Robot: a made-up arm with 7 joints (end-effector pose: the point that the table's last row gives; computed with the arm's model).
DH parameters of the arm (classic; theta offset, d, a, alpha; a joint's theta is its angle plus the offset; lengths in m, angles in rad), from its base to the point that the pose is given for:
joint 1: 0 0.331 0 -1.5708
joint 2: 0 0 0 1.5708
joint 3: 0 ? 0.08 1.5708
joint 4: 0 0 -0.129 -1.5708
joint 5: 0 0.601 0 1.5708
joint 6: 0 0 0.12 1.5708
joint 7: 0 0 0 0
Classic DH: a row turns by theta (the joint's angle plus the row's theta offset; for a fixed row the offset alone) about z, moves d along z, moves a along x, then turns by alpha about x.
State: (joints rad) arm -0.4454 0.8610 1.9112 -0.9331 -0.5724 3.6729 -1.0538
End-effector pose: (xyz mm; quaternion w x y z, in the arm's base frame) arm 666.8 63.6 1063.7 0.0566 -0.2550 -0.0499 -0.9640
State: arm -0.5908 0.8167 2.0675 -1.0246 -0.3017 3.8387 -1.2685
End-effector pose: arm 599.8 21.4 1092.1 0.0454 -0.2490 0.0525 -0.9660
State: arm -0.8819 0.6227 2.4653 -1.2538 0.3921 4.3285 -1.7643
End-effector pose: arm 327.1 108.4 1143.8 0.0314 -0.3665 0.1791 -0.9125
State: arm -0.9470 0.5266 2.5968 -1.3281 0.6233 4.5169 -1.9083
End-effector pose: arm 206.2 189.0 1134.1 0.0143 -0.4439 0.1540 -0.8826
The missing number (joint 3, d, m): 0.418
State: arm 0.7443 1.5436 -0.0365 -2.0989 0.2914 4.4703 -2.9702
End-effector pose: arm 258.7 198.4 -237.1 0.4165 -0.1769 0.8898 0.0584
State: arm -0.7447 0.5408 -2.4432 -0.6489 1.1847 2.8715 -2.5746
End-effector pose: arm 102.2 -266.9 1374.8 0.6788 0.3246 0.0426 -0.6573
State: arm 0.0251 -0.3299 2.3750 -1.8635 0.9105 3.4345 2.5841
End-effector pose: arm -561.3 523.0 614.3 0.2909 -0.6914 0.3996 0.5269
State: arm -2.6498 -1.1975 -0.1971 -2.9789 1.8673 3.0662 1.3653
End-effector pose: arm -295.0 29.6 496.6 0.2554 0.7619 0.0900 -0.5884
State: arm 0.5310 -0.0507 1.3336 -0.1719 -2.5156 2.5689 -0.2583
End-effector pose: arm -146.5 96.2 1410.8 0.4383 0.2065 -0.0154 0.8747
